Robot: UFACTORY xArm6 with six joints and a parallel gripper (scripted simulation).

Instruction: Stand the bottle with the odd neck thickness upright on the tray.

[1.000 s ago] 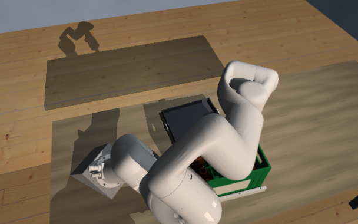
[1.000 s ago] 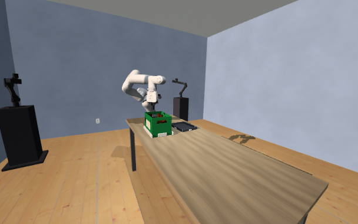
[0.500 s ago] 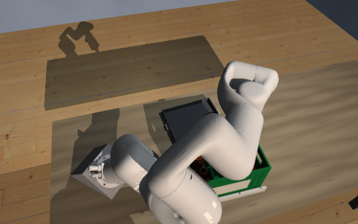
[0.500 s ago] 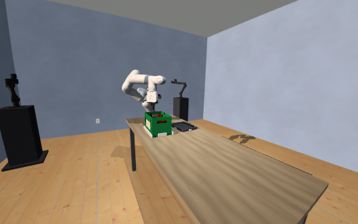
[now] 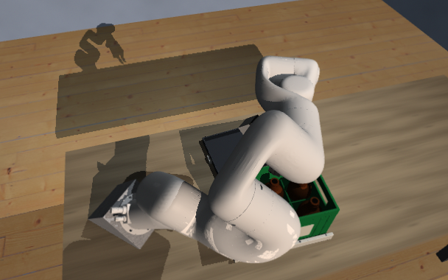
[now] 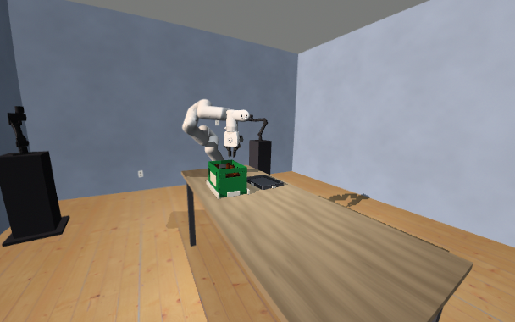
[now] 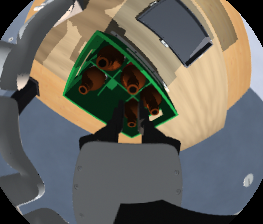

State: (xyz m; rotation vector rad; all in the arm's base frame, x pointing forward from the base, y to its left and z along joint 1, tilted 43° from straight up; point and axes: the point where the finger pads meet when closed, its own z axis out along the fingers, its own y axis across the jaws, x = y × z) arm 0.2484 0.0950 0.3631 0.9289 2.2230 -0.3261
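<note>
My gripper is now 16 cm above the green crate and 4 cm to the left of it. The rest, counted from my hand: dark tray: 26 cm to the left, 23 cm below, 3 cm ahead.
</note>
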